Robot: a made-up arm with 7 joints.
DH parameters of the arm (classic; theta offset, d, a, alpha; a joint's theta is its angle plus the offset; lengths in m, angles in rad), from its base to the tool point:
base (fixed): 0 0 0 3.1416
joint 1: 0 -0.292 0 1.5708
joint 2: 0 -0.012 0 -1.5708
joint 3: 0 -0.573 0 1.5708
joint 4: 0 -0.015 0 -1.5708
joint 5: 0 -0.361 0 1.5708
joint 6: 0 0 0 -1.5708
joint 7: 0 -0.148 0 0
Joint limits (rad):
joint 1: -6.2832..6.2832
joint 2: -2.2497..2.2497
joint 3: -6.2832..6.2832
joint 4: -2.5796..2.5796
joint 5: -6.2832..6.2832
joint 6: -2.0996..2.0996
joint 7: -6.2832..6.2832
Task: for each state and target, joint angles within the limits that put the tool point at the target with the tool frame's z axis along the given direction. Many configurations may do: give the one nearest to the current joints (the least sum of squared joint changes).
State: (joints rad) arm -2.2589 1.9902 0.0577 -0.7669 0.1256 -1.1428 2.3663
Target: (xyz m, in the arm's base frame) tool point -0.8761 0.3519 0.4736 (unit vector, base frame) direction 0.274 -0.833 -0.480
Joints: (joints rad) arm -3.0748 1.6662 -0.6381 -0.7605 -0.6574 -0.6093 2.3663
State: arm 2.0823 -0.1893 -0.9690 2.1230 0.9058 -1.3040 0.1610
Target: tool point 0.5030 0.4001 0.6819 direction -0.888 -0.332 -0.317
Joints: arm 1.7704 -1.2236 -1.0811 1.7478 0.3603 -0.8551 0.1610
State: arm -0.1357 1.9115 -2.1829 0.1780 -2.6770 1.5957 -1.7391
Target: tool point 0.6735 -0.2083 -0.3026 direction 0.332 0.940 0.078
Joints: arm 0.0217 2.1925 -2.2441 -0.1813 -2.7307 1.6143 -1.7391
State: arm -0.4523 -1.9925 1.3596 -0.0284 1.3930 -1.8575 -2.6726
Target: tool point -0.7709 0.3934 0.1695 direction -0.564 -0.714 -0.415
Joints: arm 0.2356 -1.6858 0.9821 -0.3419 0.9078 -1.8136 -2.6726
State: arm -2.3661 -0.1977 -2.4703 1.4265 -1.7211 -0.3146 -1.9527
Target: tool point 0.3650 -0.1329 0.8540 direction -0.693 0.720 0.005
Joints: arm -2.8652 0.1756 -3.2805 1.7497 -1.5967 -0.6648 -1.9527
